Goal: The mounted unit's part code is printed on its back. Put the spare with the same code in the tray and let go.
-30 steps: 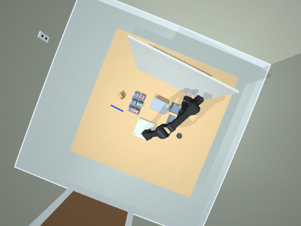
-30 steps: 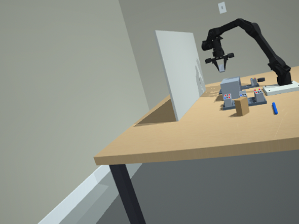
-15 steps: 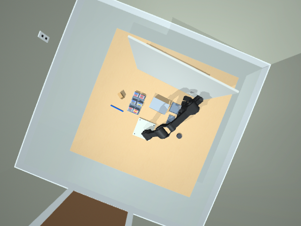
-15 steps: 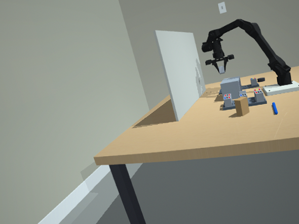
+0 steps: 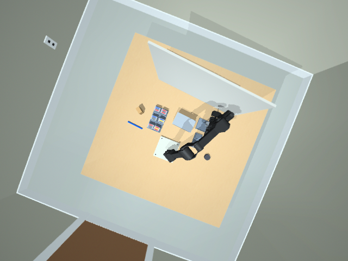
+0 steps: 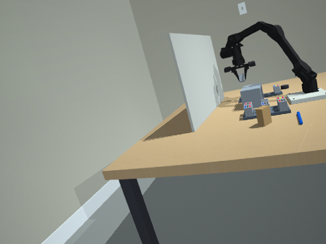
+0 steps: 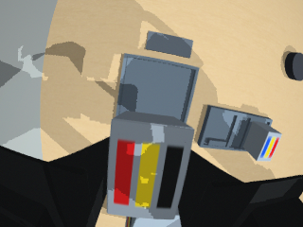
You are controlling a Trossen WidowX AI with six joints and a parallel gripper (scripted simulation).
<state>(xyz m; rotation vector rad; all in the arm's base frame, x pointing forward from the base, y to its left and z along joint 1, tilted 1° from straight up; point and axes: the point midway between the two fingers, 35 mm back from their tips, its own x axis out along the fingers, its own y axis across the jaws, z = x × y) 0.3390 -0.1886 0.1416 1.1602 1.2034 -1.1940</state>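
The grey-blue tray lies 12 cm below my gripper tip and 1 cm behind it. Round my gripper tip: mounted unit: 19 cm to the left, 7 cm below, 5 cm behind; then grey spare: 3 cm above; then tall white panel: 19 cm ahead, 16 cm to the left, 10 cm above.
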